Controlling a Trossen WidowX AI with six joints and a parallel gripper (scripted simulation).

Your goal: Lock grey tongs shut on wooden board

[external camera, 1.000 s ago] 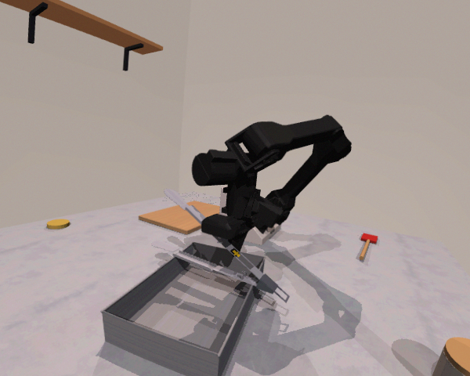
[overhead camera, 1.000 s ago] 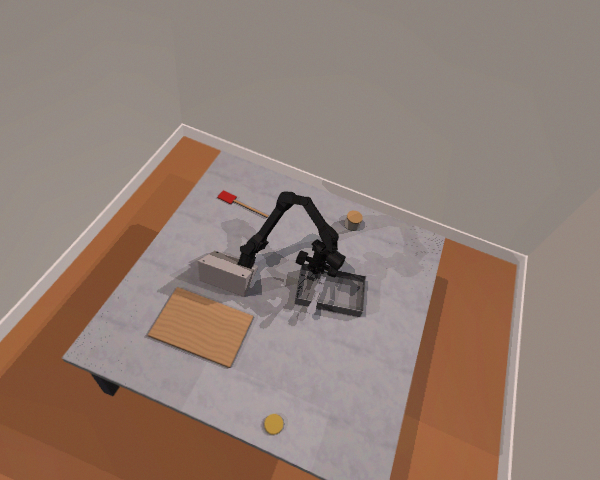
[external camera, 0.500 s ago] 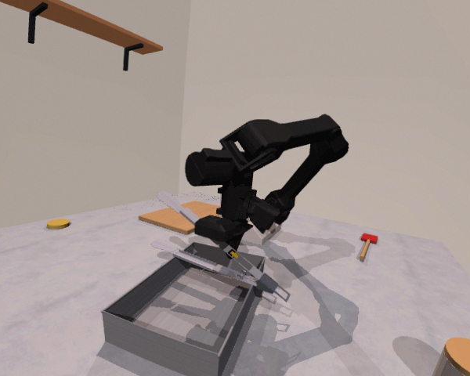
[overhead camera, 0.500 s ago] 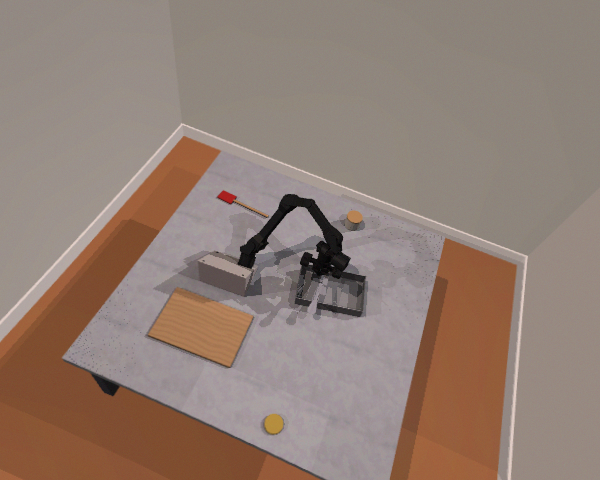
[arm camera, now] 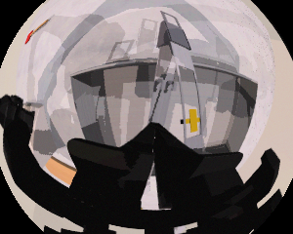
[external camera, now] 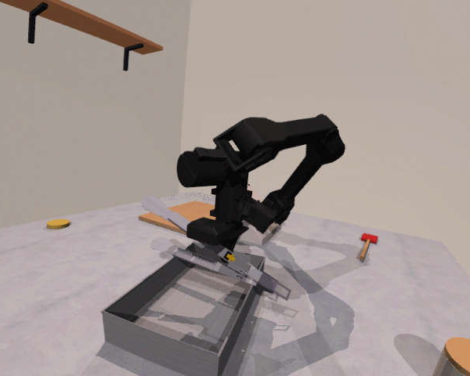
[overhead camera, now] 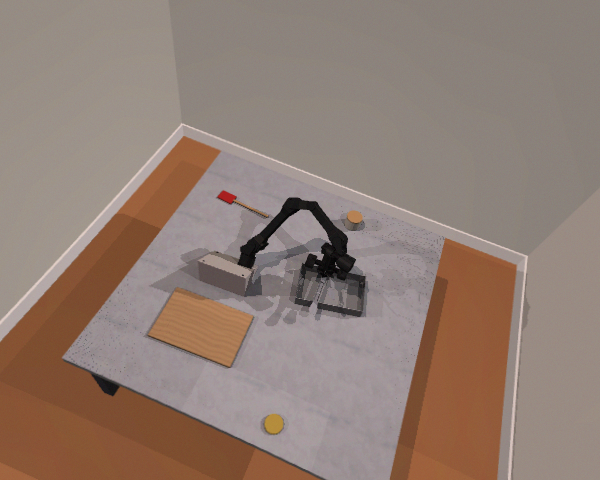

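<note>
Now: gripper tip 5 cm short of the roasting tin, 5 cm above it and 3 cm to the left of it. Round my gripper tip: yellow disc: 64 cm to the right, 7 cm below, 6 cm behind; wooden board: 44 cm behind, 34 cm to the right, 7 cm below; cork-lidded jar: 40 cm to the left, 9 cm ahead, 5 cm below.
</note>
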